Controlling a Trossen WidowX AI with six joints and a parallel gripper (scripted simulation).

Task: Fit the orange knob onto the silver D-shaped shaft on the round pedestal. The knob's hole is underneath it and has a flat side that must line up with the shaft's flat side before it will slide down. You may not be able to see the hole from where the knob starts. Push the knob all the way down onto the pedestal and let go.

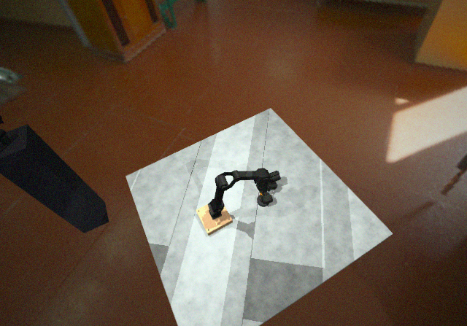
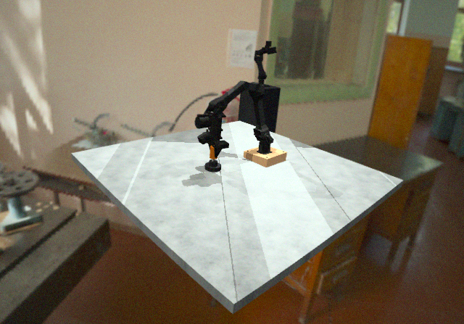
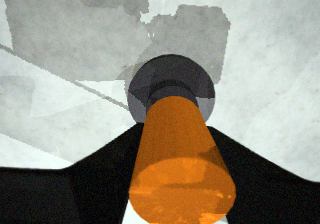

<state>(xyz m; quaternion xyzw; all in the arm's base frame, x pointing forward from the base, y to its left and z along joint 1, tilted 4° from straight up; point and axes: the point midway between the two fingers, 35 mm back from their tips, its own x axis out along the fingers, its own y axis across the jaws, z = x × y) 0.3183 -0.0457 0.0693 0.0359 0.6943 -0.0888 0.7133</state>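
Right now the orange knob is 30 mm above my gripper tip. From my gripper tip the other things lie so: dark round pedestal (40 mm below).
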